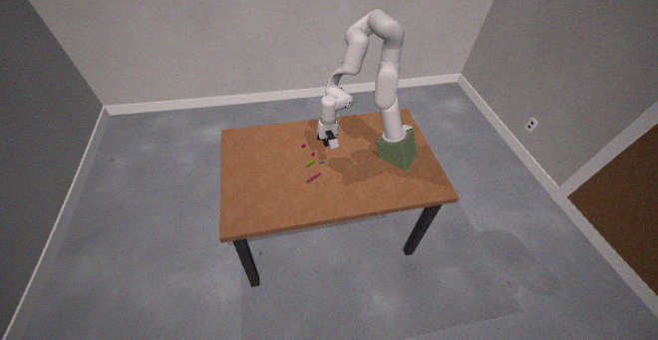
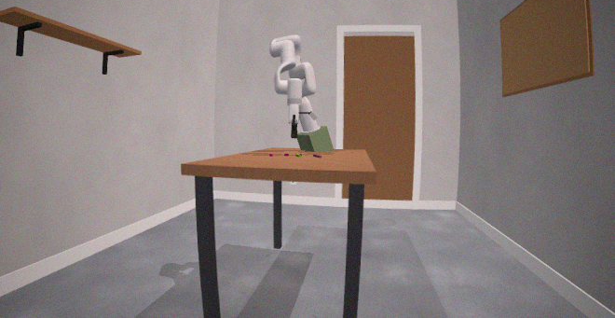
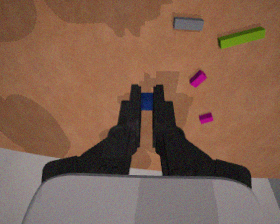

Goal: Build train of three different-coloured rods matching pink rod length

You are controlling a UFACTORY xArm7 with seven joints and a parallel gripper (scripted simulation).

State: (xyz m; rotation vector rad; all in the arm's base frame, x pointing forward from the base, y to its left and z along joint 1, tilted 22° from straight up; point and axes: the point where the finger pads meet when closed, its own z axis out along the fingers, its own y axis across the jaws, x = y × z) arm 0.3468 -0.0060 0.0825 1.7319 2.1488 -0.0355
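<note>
Right now my hand is 10 cm above the grey rod, 4 cm to the right of it and 3 cm short of it. From my hand the other things lie so: lime rod: 10 cm below, 10 cm ahead, 4 cm to the left; pink rod: 13 cm to the left, 10 cm below, 9 cm ahead; blue rod: 2 cm below.
</note>
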